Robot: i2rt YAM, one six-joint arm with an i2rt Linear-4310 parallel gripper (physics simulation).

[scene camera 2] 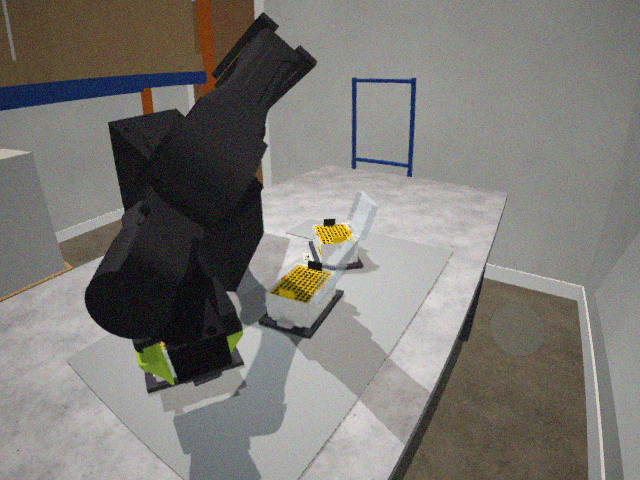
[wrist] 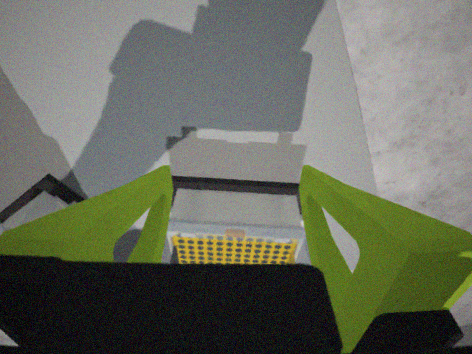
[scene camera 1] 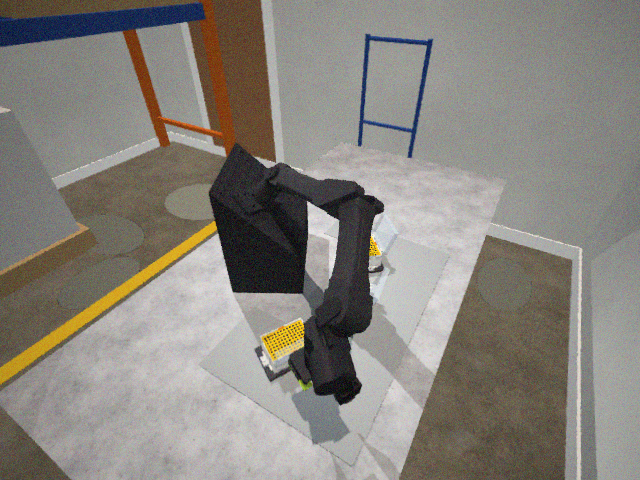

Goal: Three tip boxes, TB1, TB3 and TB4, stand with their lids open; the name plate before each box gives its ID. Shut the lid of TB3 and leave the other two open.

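Where they show: gripper, fingertip midpoint: [wrist: 236, 176]; arm's base, link origin: [scene camera 1: 258, 199].
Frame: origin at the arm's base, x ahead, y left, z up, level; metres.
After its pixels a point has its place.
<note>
The nearest tip box [scene camera 1: 283, 339] [wrist: 235, 250] @[x 0.366, y -0.209, z -0.177 m], clear-walled with a yellow rack, stands mostly under my gripper. Its lid's state is hidden. My gripper [scene camera 2: 201, 366] @[x 0.442, y -0.231, z -0.166 m] [wrist: 236, 176] @[x 0.442, y -0.231, z -0.166 m] is partly open, its green fingers on either side of this box and nothing pinched between them. The middle tip box [scene camera 2: 302, 285] @[x 0.334, y 0.041, z -0.217 m] stands apart, its clear lid [scene camera 2: 345, 254] @[x 0.416, y 0.063, z -0.134 m] tilted up; the arm hides most of it in scene camera 1. The far tip box [scene camera 1: 374, 248] @[x 0.259, y 0.265, z -0.216 m] [scene camera 2: 333, 235] @[x 0.227, y 0.249, z -0.217 m] has its clear lid [scene camera 1: 385, 232] @[x 0.265, y 0.315, z -0.173 m] [scene camera 2: 363, 214] @[x 0.267, y 0.314, z -0.172 m] raised. A name plate [scene camera 2: 307, 256] @[x 0.183, y 0.204, z -0.271 m] is too small to read; I cannot tell which box is TB3.
The boxes stand on a grey mat [scene camera 1: 237, 361] @[x 0.215, y -0.295, z -0.273 m] [scene camera 2: 408, 289] @[x 0.448, y 0.237, z -0.273 m] on the pale table [scene camera 1: 155, 403] @[x 0.155, y -0.490, z -0.276 m] [scene camera 2: 444, 201] @[x 0.245, y 0.858, z -0.276 m]. The black arm base [scene camera 1: 263, 248] @[x 0.097, y -0.077, z -0.088 m] stands behind the nearest box. A corner of the middle box's base [wrist: 48, 181] @[x 0.398, y -0.013, z -0.265 m] shows left of the fingers in the wrist view.
</note>
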